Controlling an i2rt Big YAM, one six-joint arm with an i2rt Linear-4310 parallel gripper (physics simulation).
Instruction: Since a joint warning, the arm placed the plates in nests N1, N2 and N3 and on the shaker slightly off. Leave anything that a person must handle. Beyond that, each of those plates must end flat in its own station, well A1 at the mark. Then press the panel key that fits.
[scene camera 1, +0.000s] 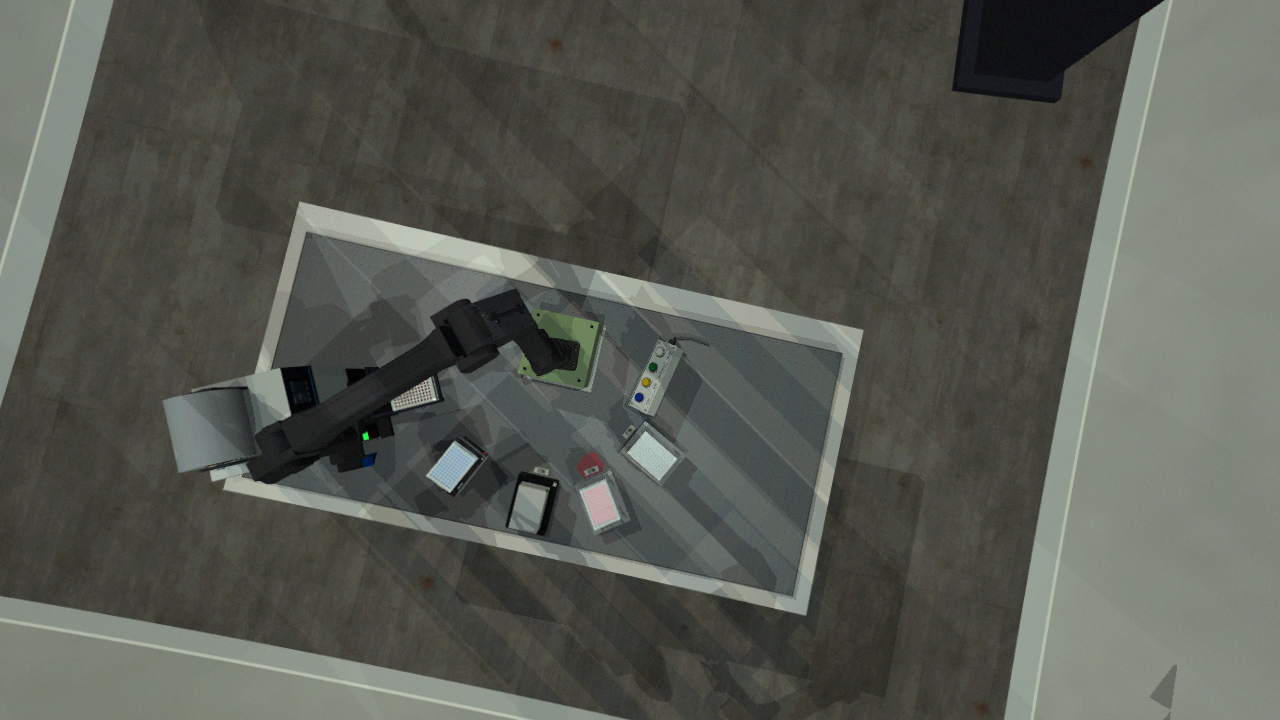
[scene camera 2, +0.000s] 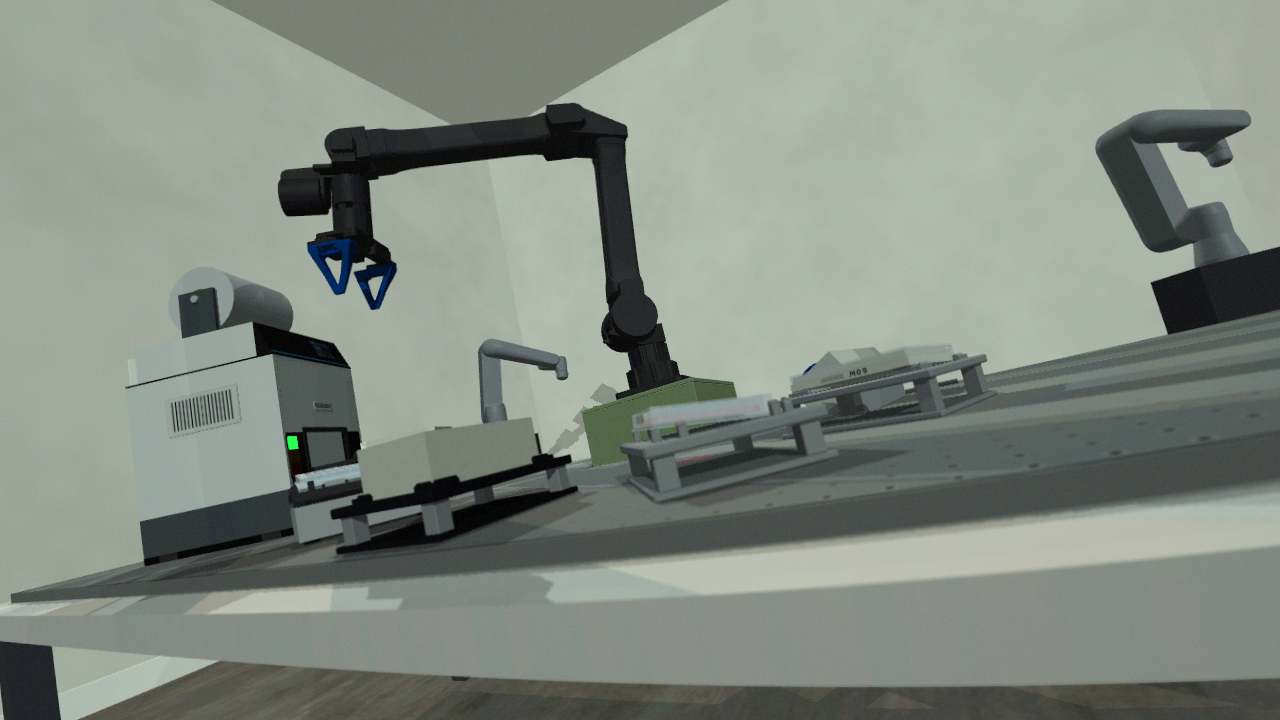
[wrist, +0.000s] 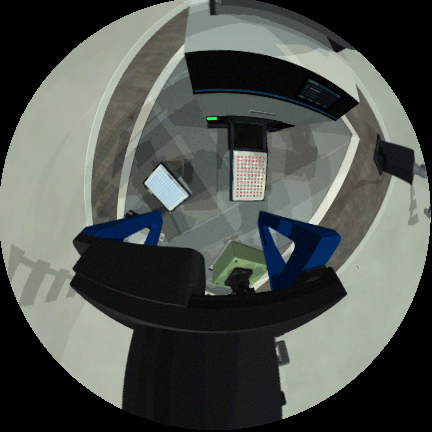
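Observation:
My gripper (scene camera 2: 357, 299) (wrist: 209, 216) is open and empty, high above the bench near the sealer. A white plate with red wells (scene camera 1: 415, 394) (wrist: 249, 175) lies on the sealer's tray. A blue plate (scene camera 1: 453, 465) (wrist: 167, 187) sits on a dark station. A tall grey plate (scene camera 1: 530, 505) (scene camera 2: 474, 456) sits on a black nest. A pink plate (scene camera 1: 600, 502) (scene camera 2: 698, 411) and a pale plate (scene camera 1: 652, 452) (scene camera 2: 913, 357) sit on grey nests; the pink one looks slightly tilted against its nest. Well marks are too small to read. The key panel (scene camera 1: 654, 376) has white, green, yellow and blue keys.
The sealer (scene camera 1: 259, 398) (scene camera 2: 223, 438) (wrist: 280, 80) shows a green light. The arm stands on a green base (scene camera 1: 577, 326) (scene camera 2: 608, 429) (wrist: 235, 257). A red patch (scene camera 1: 589, 462) lies by the pink plate's nest. A cable (scene camera 1: 691, 339) runs from the panel.

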